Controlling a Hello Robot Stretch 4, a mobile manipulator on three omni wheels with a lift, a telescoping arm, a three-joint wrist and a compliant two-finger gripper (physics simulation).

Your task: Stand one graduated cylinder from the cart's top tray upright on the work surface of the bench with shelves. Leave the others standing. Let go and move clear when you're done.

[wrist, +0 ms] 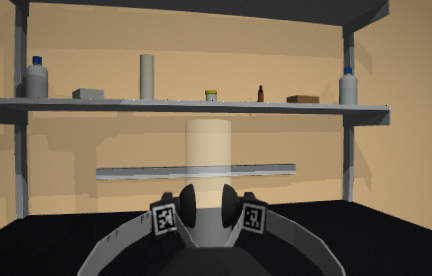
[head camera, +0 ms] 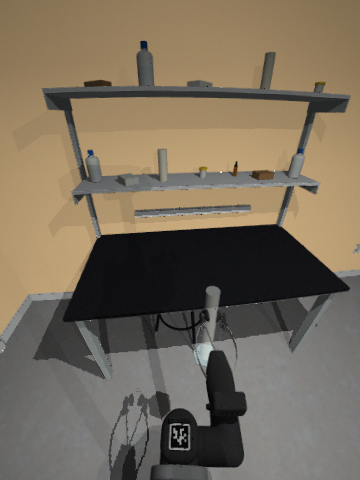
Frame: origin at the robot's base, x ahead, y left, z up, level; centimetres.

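Where they show: hand at its tool point: (wrist: 208, 204) (head camera: 212, 314).
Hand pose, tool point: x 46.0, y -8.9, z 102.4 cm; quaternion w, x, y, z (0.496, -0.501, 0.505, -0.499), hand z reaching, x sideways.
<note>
After its pixels a point has its place.
A translucent graduated cylinder (head camera: 212, 310) {x 46.5, y -9.0, z 103.7 cm} (wrist: 208, 150) {x 46.8, y -9.0, z 106.8 cm} is held upright between the two fingertips of my gripper (head camera: 212, 317) {x 46.0, y -8.9, z 102.4 cm} (wrist: 208, 206) {x 46.0, y -8.9, z 102.4 cm}, which is shut on it. In the head camera view its pale base hangs in front of the bench, over the floor. The bench with shelves has a black work surface (head camera: 200, 265) {x 102.6, y -10.7, z 73.5 cm} (wrist: 310, 225) {x 121.9, y -48.5, z 73.5 cm}; in the head camera view the cylinder's upper part overlaps the surface's front edge. The cart and the other cylinders on it do not show in the head camera or wrist view.
Above the work surface, a lower shelf (head camera: 200, 185) (wrist: 175, 104) holds bottles, boxes, a pale cylinder (head camera: 162, 165) {x 124.7, y 12.6, z 128.7 cm} (wrist: 146, 77) {x 124.7, y 12.2, z 128.4 cm} and small jars. An upper shelf (head camera: 225, 93) holds more items. A grey rail (head camera: 192, 211) {x 144.3, y -6.4, z 91.2 cm} (wrist: 150, 173) {x 141.2, y 14.1, z 90.7 cm} runs behind the work surface. Bench legs (head camera: 95, 350) {x 65.8, y 51.0, z 38.0 cm} (head camera: 310, 325) {x 86.6, y -87.1, z 34.6 cm} stand on both sides.
</note>
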